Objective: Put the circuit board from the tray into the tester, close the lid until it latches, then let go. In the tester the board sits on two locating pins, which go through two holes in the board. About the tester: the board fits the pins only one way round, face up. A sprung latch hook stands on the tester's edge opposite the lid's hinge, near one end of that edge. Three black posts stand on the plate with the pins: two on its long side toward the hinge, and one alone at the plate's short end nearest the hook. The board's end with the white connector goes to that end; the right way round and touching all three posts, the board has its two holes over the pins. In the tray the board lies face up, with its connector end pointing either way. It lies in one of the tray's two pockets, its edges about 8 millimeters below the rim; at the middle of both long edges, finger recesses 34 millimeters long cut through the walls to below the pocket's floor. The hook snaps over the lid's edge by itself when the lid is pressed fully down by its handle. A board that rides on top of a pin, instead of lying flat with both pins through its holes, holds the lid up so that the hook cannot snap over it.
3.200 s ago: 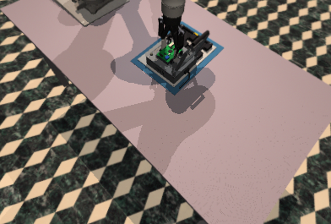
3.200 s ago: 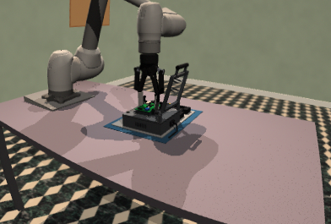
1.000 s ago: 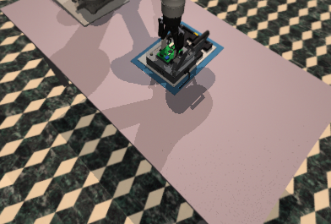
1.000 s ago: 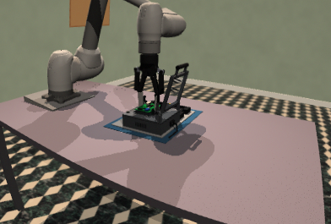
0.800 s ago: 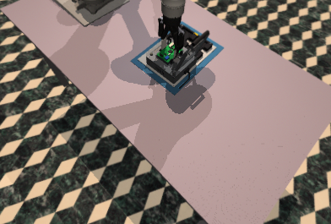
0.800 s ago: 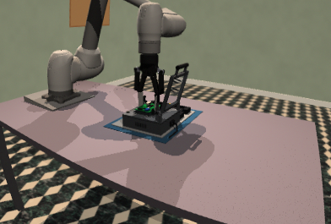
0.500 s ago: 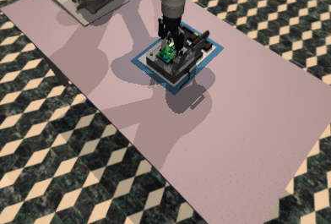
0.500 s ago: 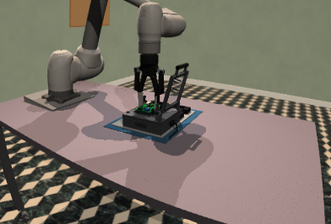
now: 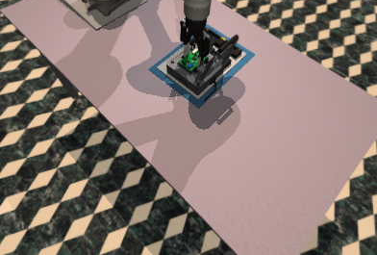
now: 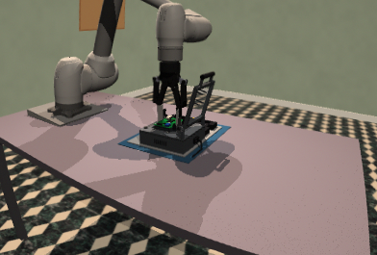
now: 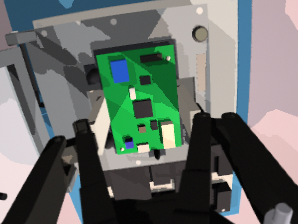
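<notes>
The green circuit board is 20 mm below my hand. Also, from my hand: clear lid 120 mm ahead, 10 mm to the right, 80 mm above; black tester 40 mm ahead, 40 mm to the left, 10 mm above.
</notes>
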